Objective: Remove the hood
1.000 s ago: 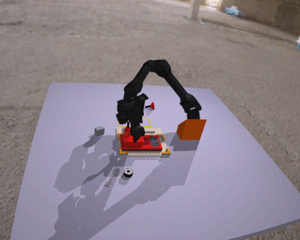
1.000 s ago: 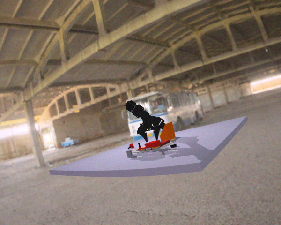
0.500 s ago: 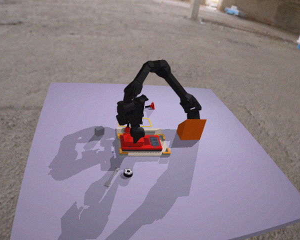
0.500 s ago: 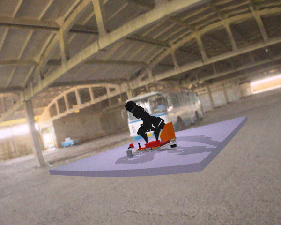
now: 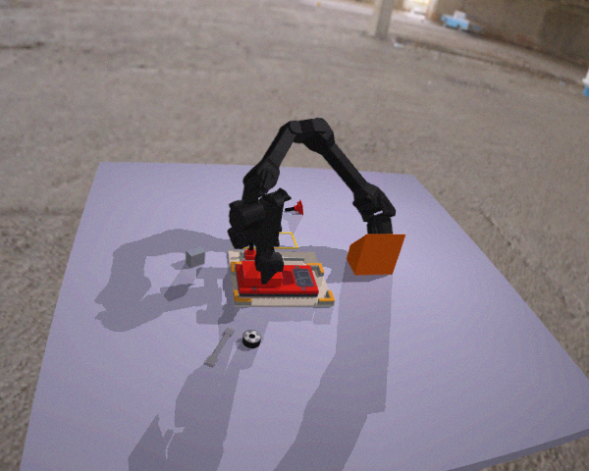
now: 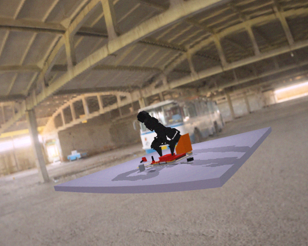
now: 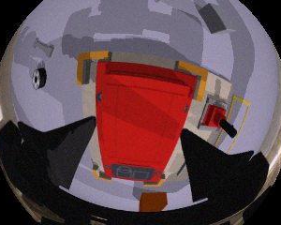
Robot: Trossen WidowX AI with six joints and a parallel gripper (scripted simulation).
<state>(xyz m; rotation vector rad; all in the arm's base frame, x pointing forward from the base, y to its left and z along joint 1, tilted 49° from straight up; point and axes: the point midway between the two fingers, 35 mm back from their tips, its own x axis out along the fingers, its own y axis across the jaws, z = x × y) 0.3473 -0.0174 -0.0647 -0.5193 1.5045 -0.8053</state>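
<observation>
Now: gripper tip right at the red hood. From my gripper tip the other things lie so: grey wrench: 140 mm ahead, 200 mm to the left, 40 mm below; black wheel: 70 mm ahead, 190 mm to the left, 30 mm below.
</observation>
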